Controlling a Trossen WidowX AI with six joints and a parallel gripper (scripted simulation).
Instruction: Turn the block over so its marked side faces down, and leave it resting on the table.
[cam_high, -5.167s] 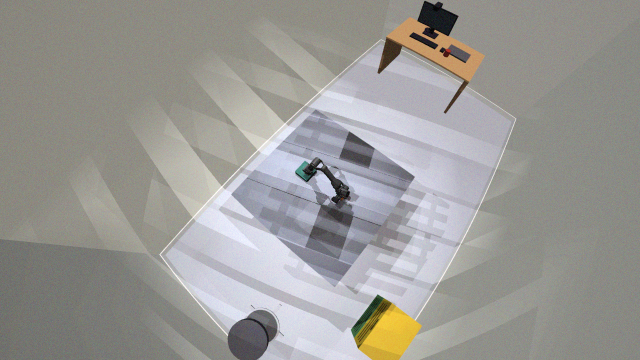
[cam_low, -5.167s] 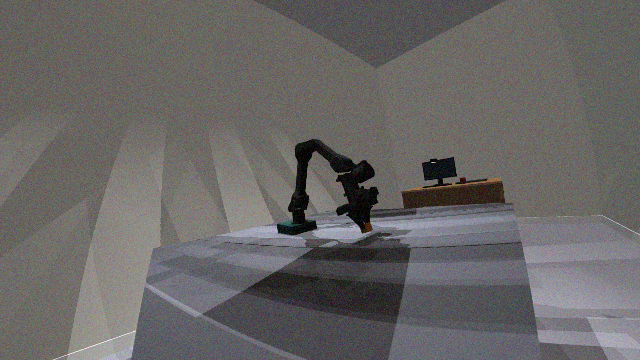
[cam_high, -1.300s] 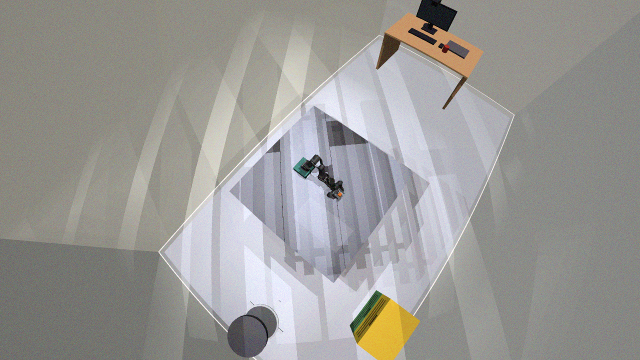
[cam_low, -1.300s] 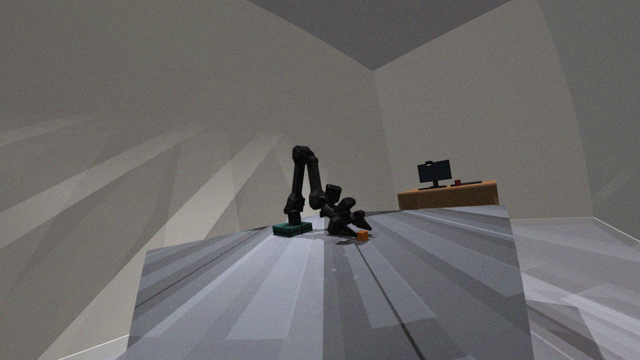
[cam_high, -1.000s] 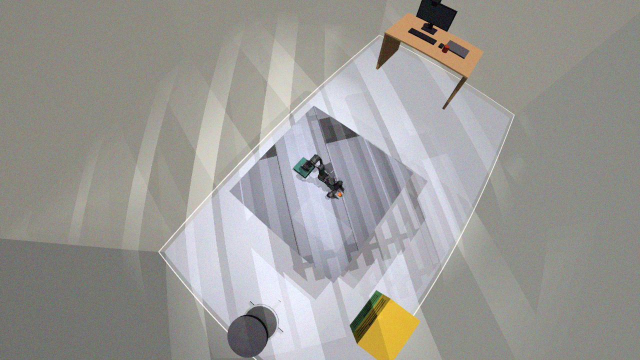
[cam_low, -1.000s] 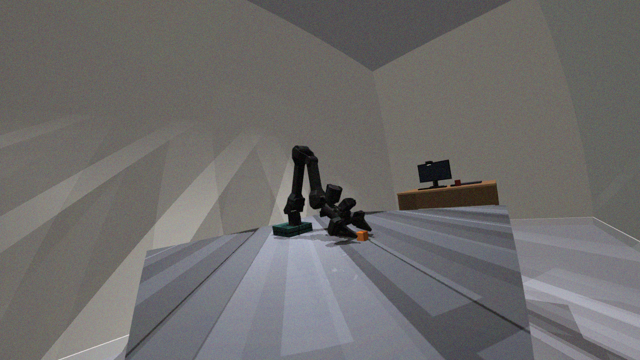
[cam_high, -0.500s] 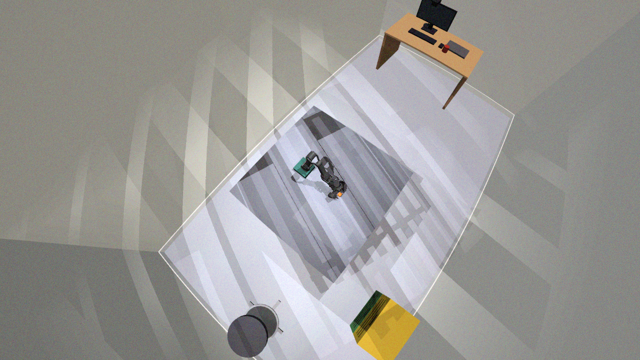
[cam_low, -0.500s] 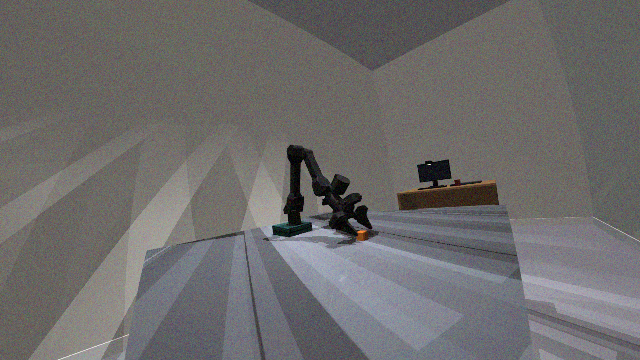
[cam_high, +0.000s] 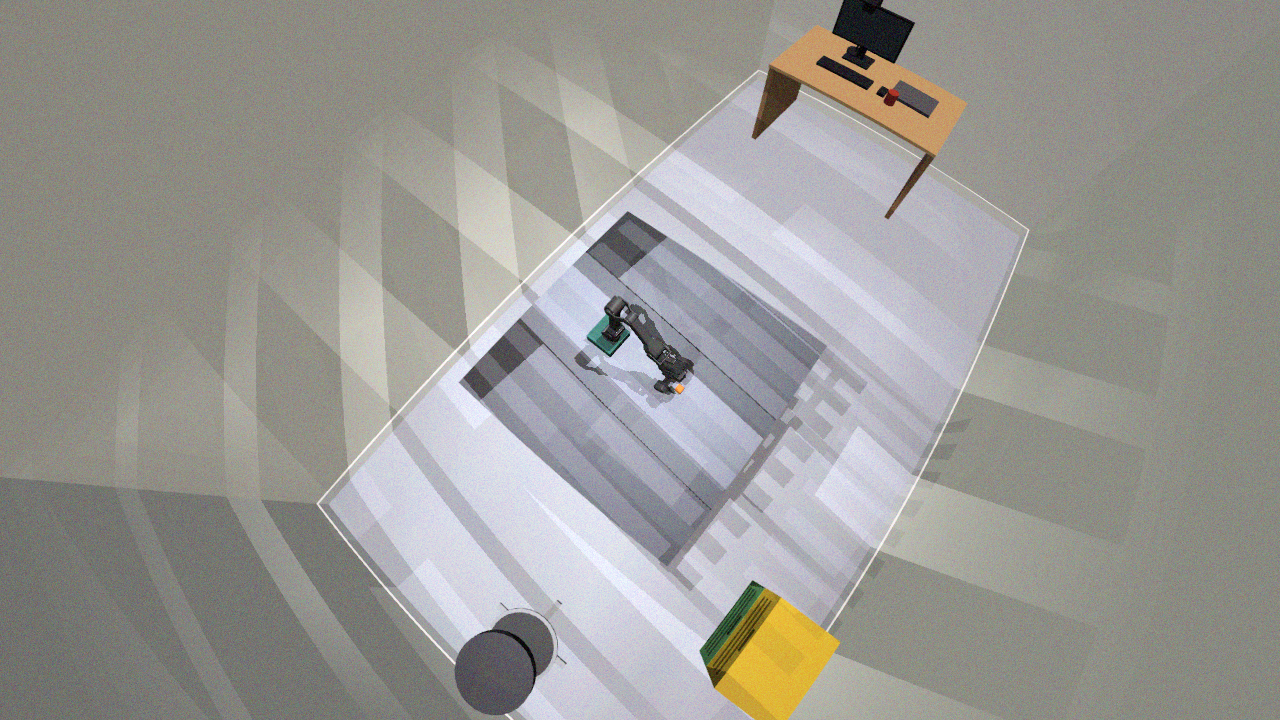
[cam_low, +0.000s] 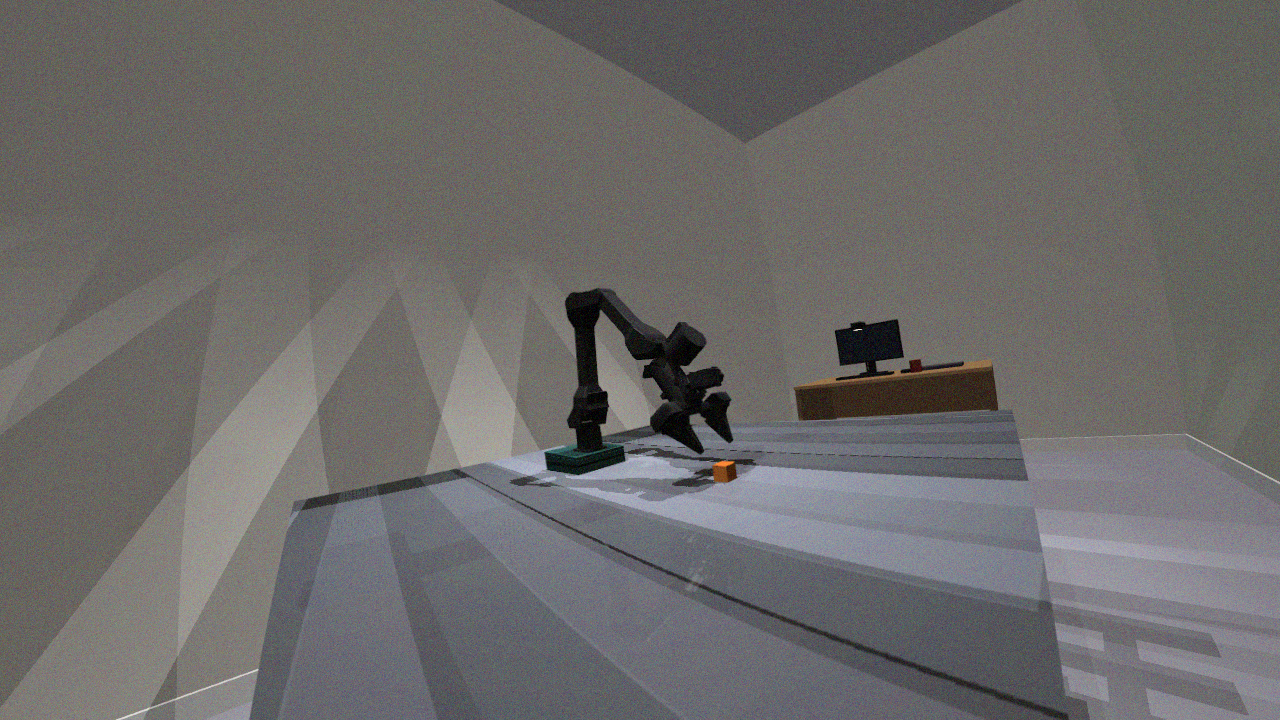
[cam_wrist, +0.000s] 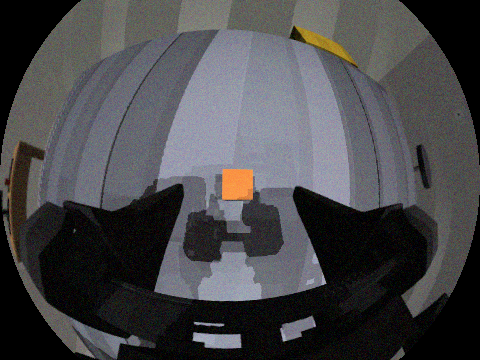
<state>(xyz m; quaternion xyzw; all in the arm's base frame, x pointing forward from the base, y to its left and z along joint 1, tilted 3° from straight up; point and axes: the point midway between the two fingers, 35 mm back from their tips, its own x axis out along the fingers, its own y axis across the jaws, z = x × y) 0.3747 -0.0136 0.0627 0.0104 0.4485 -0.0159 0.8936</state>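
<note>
The orange block lies 5 cm below my gripper tip.
</note>
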